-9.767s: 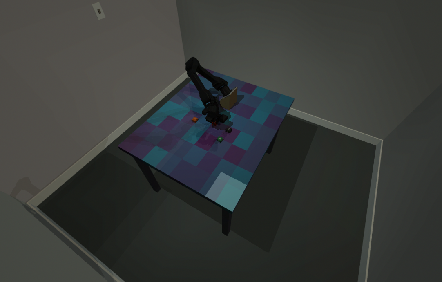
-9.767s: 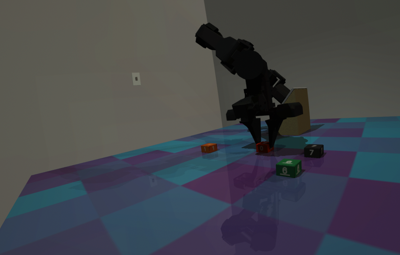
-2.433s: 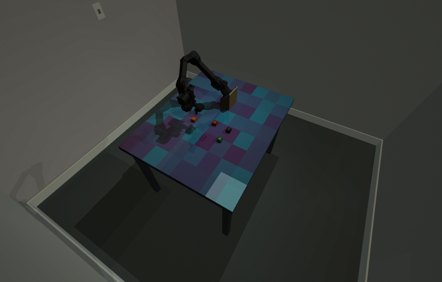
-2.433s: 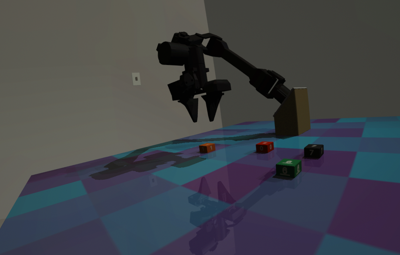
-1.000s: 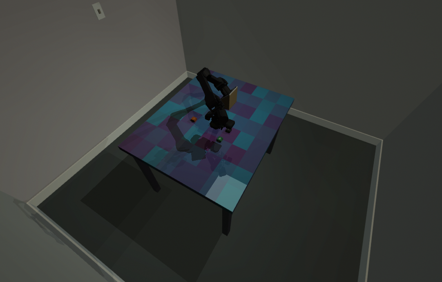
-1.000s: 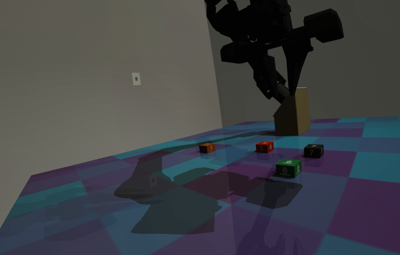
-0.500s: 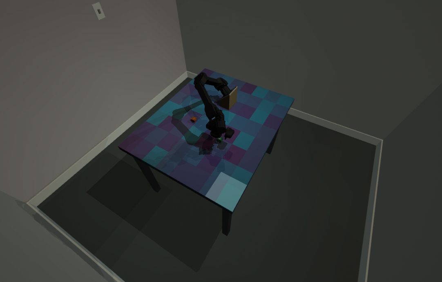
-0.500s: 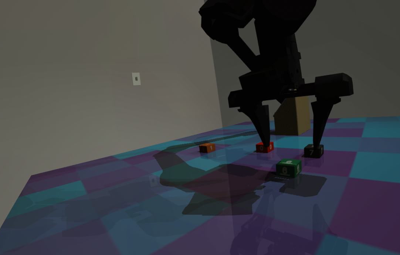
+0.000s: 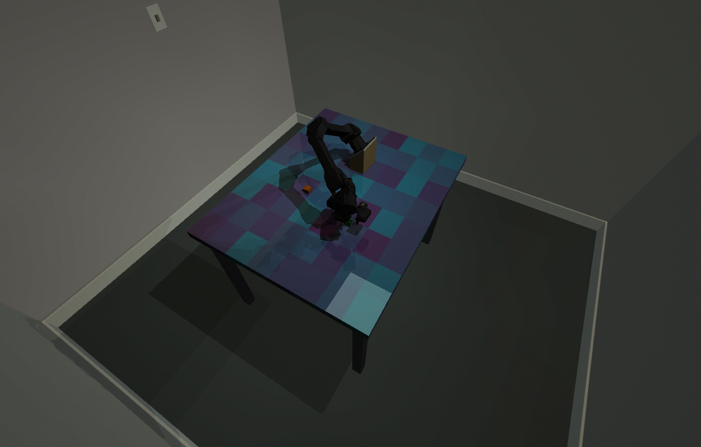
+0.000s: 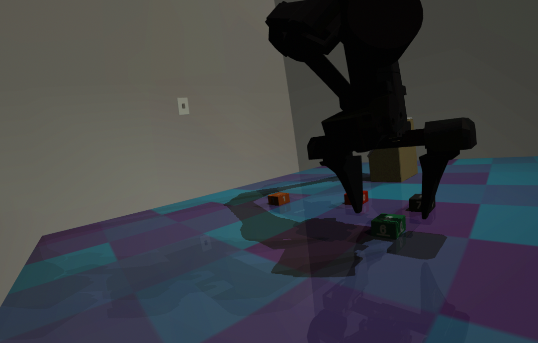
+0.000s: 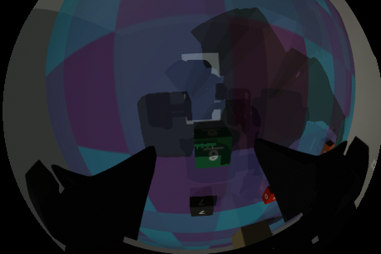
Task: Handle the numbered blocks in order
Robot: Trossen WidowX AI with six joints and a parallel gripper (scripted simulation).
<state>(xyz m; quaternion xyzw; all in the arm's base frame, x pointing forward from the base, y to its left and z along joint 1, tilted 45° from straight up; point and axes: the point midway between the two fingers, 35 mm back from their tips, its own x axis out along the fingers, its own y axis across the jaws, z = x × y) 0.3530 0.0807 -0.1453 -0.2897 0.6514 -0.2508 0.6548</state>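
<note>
The green block lies 2 cm below my gripper tip, 1 cm to the right of it and 1 cm behind it. The rest, counted from my gripper tip: orange block 28 cm to the right, 6 cm behind, 2 cm below; black block 12 cm behind, 2 cm below; red block 12 cm to the right, 12 cm behind, 2 cm below.
</note>
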